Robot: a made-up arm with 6 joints.
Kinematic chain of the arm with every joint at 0, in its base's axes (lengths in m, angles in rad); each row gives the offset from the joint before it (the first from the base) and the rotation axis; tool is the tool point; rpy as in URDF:
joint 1: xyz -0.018 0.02 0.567 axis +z
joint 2: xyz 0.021 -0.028 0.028 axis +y
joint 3: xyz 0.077 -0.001 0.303 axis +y
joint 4: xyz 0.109 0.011 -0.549 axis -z
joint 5: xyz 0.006 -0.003 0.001 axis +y
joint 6: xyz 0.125 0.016 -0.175 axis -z
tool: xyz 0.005 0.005 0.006 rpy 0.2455 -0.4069 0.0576
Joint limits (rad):
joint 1: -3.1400..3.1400
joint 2: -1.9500..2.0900
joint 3: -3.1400..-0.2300
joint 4: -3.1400..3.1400
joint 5: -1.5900..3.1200
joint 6: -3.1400..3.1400
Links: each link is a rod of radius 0.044 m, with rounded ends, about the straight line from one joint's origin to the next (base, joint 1, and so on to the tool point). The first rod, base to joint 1, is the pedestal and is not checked.
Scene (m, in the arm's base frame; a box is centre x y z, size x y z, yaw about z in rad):
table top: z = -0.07
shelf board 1: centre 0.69 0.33 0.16 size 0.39 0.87 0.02 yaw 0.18
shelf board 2: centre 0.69 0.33 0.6 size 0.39 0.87 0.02 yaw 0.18
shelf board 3: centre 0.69 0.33 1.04 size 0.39 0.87 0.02 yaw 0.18
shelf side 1: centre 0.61 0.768 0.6 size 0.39 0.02 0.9 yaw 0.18
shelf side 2: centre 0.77 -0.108 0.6 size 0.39 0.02 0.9 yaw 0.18
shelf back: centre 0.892 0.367 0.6 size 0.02 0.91 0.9 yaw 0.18
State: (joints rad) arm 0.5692 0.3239 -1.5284 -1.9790 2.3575 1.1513
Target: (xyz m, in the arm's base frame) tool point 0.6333 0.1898 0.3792
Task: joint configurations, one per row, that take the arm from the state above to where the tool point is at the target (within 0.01 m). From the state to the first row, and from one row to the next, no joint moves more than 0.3 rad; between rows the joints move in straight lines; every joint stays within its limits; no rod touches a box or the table.
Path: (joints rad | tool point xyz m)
1: 0.6440 0.0770 -1.2676 -1.8383 2.6117 1.1467 | 0.5956 0.2219 0.8564
2: 0.7188 -0.1699 -1.0067 -1.6977 2.8658 1.1420 | 0.4652 0.1974 0.8553
3: 0.7937 -0.4168 -0.7459 -1.5570 3.1200 1.1374 | 0.3376 0.1718 0.8404
4: 0.7863 -0.1721 -0.7253 -1.5633 3.0254 1.1387 | 0.3899 0.1989 0.7362
5: 0.7790 0.0727 -0.7047 -1.5695 2.9308 1.1401 | 0.4198 0.2049 0.6186
6: 0.7717 0.3174 -0.6842 -1.5757 2.8363 1.1415 | 0.4247 0.1879 0.4964
7: 0.7643 0.5622 -0.6636 -1.5820 2.7417 1.1429 | 0.4032 0.1479 0.3792
8: 0.6760 0.6233 -0.8984 -1.7105 2.5526 1.1453 | 0.5160 0.1729 0.3678
9: 0.5876 0.6844 -1.1332 -1.8390 2.3636 1.1477 | 0.6333 0.1898 0.3792

